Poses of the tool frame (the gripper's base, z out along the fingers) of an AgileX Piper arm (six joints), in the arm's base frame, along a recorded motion.
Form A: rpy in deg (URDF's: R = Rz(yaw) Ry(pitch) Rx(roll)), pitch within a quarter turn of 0, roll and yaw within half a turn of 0; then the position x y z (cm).
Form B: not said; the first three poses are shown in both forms.
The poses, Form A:
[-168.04, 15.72, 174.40, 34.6, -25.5, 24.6]
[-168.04, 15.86, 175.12, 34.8, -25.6, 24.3]
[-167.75, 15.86, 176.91, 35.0, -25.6, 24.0]
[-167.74, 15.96, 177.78, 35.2, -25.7, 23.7]
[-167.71, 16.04, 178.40, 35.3, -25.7, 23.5]
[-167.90, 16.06, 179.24, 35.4, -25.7, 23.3]
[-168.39, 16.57, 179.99, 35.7, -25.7, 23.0]
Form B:
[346, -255, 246, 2.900, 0.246, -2.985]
[348, -256, 243, 2.903, 0.251, -2.997]
[350, -256, 240, 2.905, 0.258, -3.027]
[352, -257, 237, 2.909, 0.263, -3.042]
[353, -257, 235, 2.911, 0.267, -3.052]
[354, -257, 233, 2.918, 0.271, -3.068]
[357, -257, 230, 2.930, 0.283, -3.082]

